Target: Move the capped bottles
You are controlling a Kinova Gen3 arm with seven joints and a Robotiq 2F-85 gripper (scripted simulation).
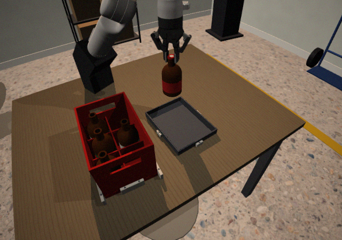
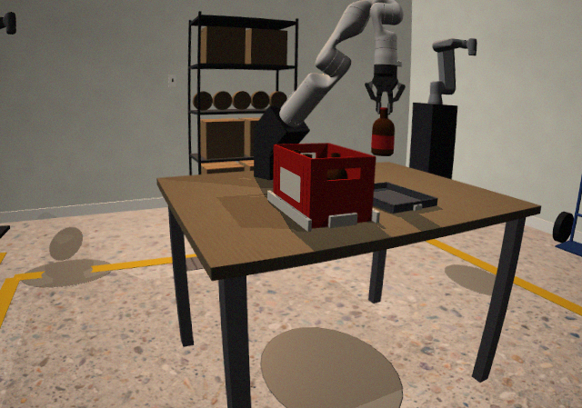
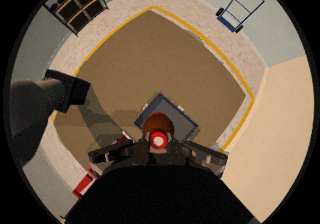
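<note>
Now: hand 7 cm above the glass bottle. The rest, counted from my hand: red crate: 10 cm ahead, 26 cm to the right, 21 cm below; then dark grey tray: 5 cm ahead, 1 cm to the left, 28 cm below.
</note>
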